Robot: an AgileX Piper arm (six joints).
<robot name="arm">
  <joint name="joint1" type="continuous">
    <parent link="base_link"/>
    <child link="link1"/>
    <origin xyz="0 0 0.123" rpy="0 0 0"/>
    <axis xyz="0 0 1"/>
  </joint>
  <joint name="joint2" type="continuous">
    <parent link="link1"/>
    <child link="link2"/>
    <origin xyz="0 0 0" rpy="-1.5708 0 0"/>
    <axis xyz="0 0 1"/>
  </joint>
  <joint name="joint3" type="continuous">
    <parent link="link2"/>
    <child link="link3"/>
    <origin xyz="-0.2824 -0.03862 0" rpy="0 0 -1.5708"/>
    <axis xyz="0 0 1"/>
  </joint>
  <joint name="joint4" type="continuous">
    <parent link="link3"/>
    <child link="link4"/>
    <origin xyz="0.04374 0.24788 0" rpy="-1.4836 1.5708 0"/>
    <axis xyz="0 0 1"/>
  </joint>
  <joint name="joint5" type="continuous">
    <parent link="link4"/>
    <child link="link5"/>
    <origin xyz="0 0 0" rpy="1.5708 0 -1.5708"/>
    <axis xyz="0 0 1"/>
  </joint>
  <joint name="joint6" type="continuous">
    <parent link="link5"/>
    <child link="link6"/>
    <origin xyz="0 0.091 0" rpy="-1.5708 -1.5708 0"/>
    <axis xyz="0 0 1"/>
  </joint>
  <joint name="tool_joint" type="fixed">
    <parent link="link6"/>
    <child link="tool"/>
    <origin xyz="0 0 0" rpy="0 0 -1.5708"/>
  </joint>
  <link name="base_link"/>
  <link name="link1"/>
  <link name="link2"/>
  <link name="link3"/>
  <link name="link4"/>
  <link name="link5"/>
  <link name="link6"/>
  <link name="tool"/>
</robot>
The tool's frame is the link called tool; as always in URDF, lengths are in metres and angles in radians. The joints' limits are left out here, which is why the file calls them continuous.
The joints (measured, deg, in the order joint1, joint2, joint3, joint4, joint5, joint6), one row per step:
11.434 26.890 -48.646 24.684 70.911 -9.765
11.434 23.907 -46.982 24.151 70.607 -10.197
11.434 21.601 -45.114 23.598 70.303 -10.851
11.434 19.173 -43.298 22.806 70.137 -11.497
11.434 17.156 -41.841 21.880 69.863 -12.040
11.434 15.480 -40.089 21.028 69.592 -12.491
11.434 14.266 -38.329 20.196 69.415 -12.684
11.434 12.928 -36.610 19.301 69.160 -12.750
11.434 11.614 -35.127 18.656 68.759 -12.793
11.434 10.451 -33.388 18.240 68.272 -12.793
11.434 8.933 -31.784 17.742 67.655 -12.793
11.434 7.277 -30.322 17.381 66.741 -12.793
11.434 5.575 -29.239 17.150 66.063 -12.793
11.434 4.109 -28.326 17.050 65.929 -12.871
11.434 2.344 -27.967 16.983 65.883 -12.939
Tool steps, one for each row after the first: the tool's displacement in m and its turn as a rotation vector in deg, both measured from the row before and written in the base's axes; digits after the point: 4 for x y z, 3 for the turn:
-0.0091 -0.0027 -0.0060 -0.349 -1.871 -0.093
-0.0057 -0.0020 -0.0077 -0.679 -1.122 0.022
-0.0059 -0.0023 -0.0079 -0.902 -1.207 -0.055
-0.0044 -0.0022 -0.0065 -0.927 -1.215 -0.225
-0.0025 -0.0018 -0.0081 -0.936 -0.527 -0.243
-0.0008 -0.0014 -0.0084 -0.883 0.145 -0.347
-0.0011 -0.0015 -0.0081 -0.799 -0.039 -0.468
-0.0012 -0.0012 -0.0068 -0.481 -0.325 -0.397
-0.0003 -0.0007 -0.0079 -0.310 0.054 -0.333
-0.0012 -0.0011 -0.0071 -0.245 -0.560 -0.401
-0.0014 -0.0010 -0.0060 0.025 -1.082 -0.413
-0.0021 -0.0009 -0.0044 0.145 -1.263 -0.287
-0.0022 -0.0006 -0.0043 0.013 -0.714 -0.039
-0.0038 -0.0009 -0.0018 0.188 -1.460 -0.007

